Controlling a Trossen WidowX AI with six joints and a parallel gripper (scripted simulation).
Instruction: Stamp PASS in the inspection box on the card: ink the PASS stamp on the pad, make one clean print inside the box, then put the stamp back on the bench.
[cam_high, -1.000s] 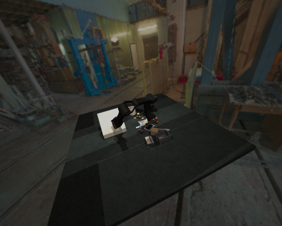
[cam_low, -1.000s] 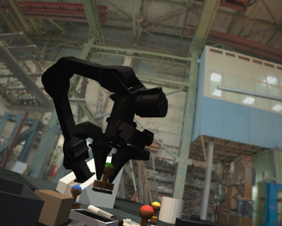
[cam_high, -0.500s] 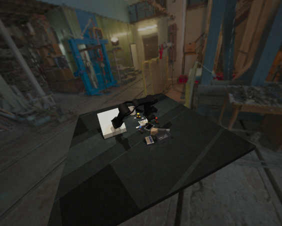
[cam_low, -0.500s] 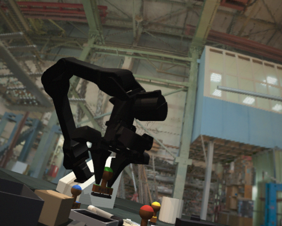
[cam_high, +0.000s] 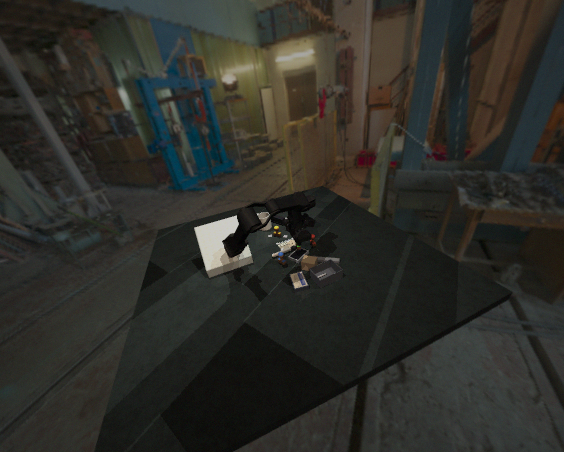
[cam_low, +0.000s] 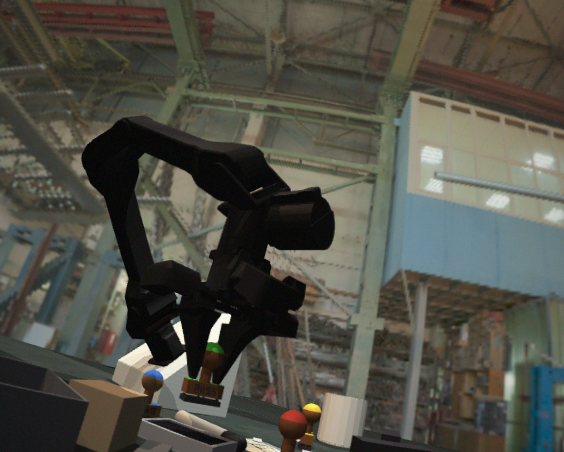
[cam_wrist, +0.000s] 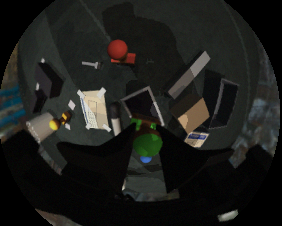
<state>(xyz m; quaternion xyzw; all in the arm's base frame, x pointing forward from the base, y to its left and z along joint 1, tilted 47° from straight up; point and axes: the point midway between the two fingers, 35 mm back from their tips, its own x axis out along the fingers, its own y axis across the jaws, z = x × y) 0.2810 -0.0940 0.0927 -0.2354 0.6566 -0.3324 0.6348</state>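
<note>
Now: the dark ink pad 7 cm below my gripper tip. The rest, counted from my gripper tip: black-and-white pen (3 cm behind, 7 cm to the left, 6 cm below); cardboard box (10 cm to the right, 5 cm below); green-knobbed stamp (right at my gripper tip).
</note>
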